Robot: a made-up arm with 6 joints. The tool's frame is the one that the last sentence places.
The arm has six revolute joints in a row. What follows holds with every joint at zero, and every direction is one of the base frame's. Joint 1 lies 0.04 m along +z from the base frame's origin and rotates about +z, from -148.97 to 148.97 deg. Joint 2 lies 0.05 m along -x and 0.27 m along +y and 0.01 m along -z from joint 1 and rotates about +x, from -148.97 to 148.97 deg. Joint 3 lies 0.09 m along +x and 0.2 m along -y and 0.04 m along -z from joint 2 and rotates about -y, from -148.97 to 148.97 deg. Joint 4 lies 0.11 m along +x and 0.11 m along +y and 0.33 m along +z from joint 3 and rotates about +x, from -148.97 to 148.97 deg. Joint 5 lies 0.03 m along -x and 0.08 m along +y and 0.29 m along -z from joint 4 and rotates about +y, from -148.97 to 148.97 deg. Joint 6 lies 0.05 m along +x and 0.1 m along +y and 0.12 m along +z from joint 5 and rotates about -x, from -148.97 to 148.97 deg. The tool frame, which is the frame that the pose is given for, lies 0.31 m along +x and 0.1 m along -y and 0.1 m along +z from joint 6; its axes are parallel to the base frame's.
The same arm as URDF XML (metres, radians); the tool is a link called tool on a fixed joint. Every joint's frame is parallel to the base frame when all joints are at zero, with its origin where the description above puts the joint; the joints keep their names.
<robot name="arm">
  <joint name="joint 1" type="revolute">
    <parent link="base_link"/>
    <child link="link1"/>
    <origin xyz="0.0000 0.0000 0.0400"/>
    <axis xyz="0 0 1"/>
    <limit lower="-2.6000" upper="2.6000"/>
  </joint>
  <joint name="joint 2" type="revolute">
    <parent link="link1"/>
    <child link="link2"/>
    <origin xyz="-0.0500 0.2700 -0.0100"/>
    <axis xyz="1 0 0"/>
    <limit lower="-2.6000" upper="2.6000"/>
  </joint>
  <joint name="joint 3" type="revolute">
    <parent link="link2"/>
    <child link="link3"/>
    <origin xyz="0.0900 -0.2000 -0.0400"/>
    <axis xyz="0 -1 0"/>
    <limit lower="-2.6000" upper="2.6000"/>
  </joint>
  <joint name="joint 4" type="revolute">
    <parent link="link3"/>
    <child link="link4"/>
    <origin xyz="0.1100 0.1100 0.3300"/>
    <axis xyz="1 0 0"/>
    <limit lower="-2.6000" upper="2.6000"/>
  </joint>
  <joint name="joint 5" type="revolute">
    <parent link="link4"/>
    <child link="link5"/>
    <origin xyz="-0.0300 0.0800 -0.2900"/>
    <axis xyz="0 1 0"/>
    <limit lower="-2.6000" upper="2.6000"/>
  </joint>
  <joint name="joint 6" type="revolute">
    <parent link="link5"/>
    <child link="link6"/>
    <origin xyz="0.0500 0.1000 0.1200"/>
    <axis xyz="-1 0 0"/>
    <limit lower="-2.6000" upper="2.6000"/>
  </joint>
  <joint name="tool_joint" type="fixed">
    <parent link="link6"/>
    <child link="tool"/>
    <origin xyz="0.3100 -0.1000 0.1000"/>
  </joint>
  <link name="base_link"/>
  <link name="link1"/>
  <link name="link2"/>
  <link name="link3"/>
  <link name="link4"/>
  <link name="link5"/>
  <link name="link6"/>
  <link name="tool"/>
</robot>

